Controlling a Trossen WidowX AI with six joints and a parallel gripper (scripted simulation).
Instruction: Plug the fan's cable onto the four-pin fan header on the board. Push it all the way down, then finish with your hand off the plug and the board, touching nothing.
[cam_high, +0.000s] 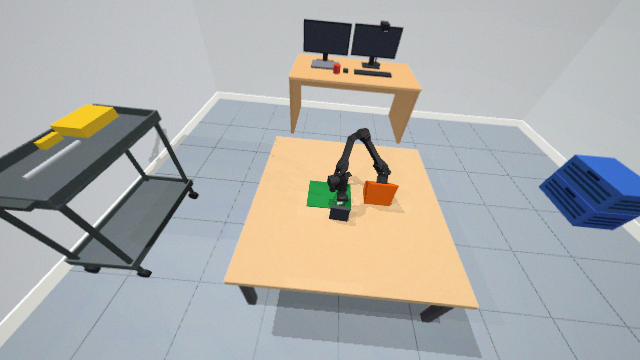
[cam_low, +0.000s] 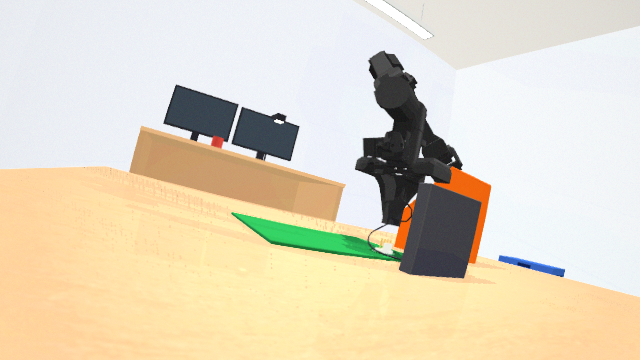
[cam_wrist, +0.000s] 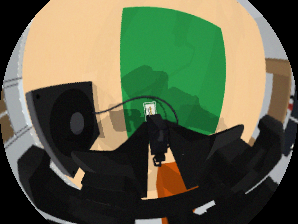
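Right now the white four-pin header is 70 mm below my gripper tip and 10 mm behind it. The rest, counted from my gripper tip: green board: 80 mm below, 70 mm ahead, 60 mm to the right; black fan: 120 mm to the left, 10 mm below, 10 mm behind; black plug: 10 mm behind, 10 mm above.
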